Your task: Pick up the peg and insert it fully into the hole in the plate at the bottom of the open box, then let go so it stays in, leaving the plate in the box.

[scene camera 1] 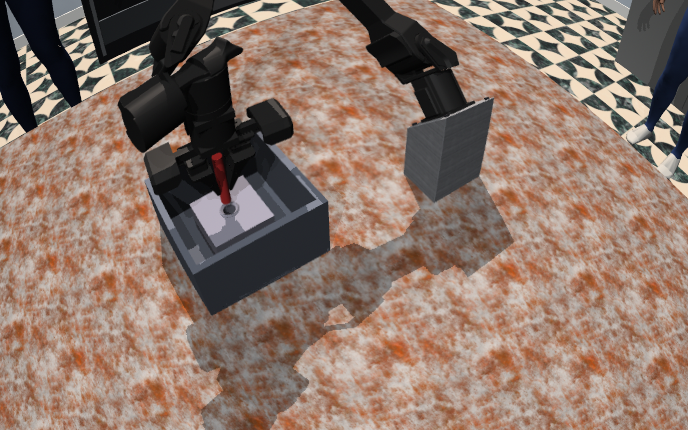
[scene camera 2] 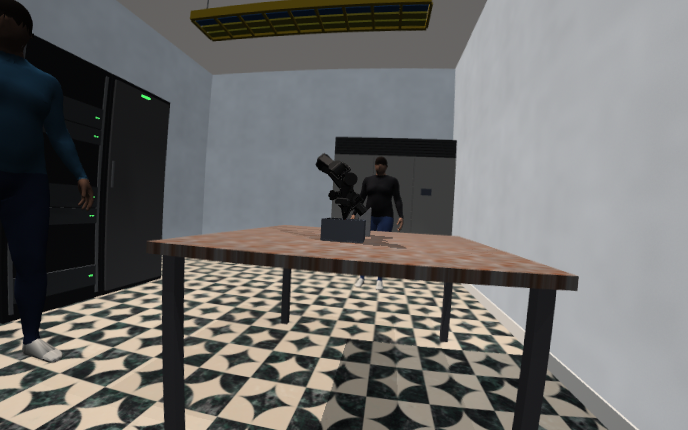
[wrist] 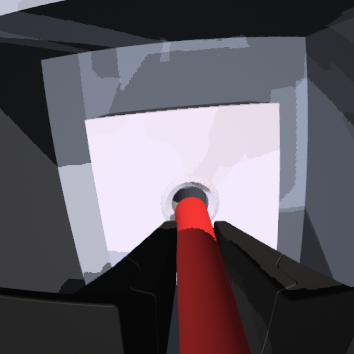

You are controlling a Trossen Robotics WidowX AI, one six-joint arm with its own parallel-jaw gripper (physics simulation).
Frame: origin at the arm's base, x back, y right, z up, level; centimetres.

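Seen in the pictures: gripper, fingertip midpoint: (scene camera 1: 224,190) (wrist: 194,231); arm's base, origin of the base link: (scene camera 1: 449,112) (scene camera 2: 364,213).
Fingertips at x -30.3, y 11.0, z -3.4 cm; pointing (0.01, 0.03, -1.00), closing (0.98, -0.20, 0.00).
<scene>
Offsets run from my fingertips to a thing's top centre. "spot": to the spot under its first point. Level surfaces: height alone.
The red peg @[dz +6.2, dx +0.0, dy +0.0 cm] (scene camera 1: 219,169) (wrist: 202,270) is held close to upright, leaning slightly, with its lower end at the hole @[spot: dz -4.4, dx +0.4, dy +0.6 cm] (scene camera 1: 229,209) (wrist: 188,193). In the wrist view the peg's tip overlaps the near part of the hole; whether it touches the plate or has entered the hole I cannot tell. The pale square plate @[dz -3.2, dx +0.0, dy -0.2 cm] (scene camera 1: 253,205) (wrist: 145,155) lies on the bottom of the dark grey open box @[dz +0.5, dx +0.0, dy -0.2 cm] (scene camera 1: 268,261) (scene camera 2: 342,231) (wrist: 327,175). My gripper (scene camera 1: 224,186) (wrist: 194,231) is shut on the peg, its fingertips inside the box above the plate. In the second scene view the peg does not show.
The box walls stand around the fingers. A tall grey block (scene camera 1: 459,152) stands on the mottled table @[dz -9.3 cm] (scene camera 1: 456,354) (scene camera 2: 431,253) to the right of the box in the first scene view, with black arm parts just behind it. People stand beyond the table.
</scene>
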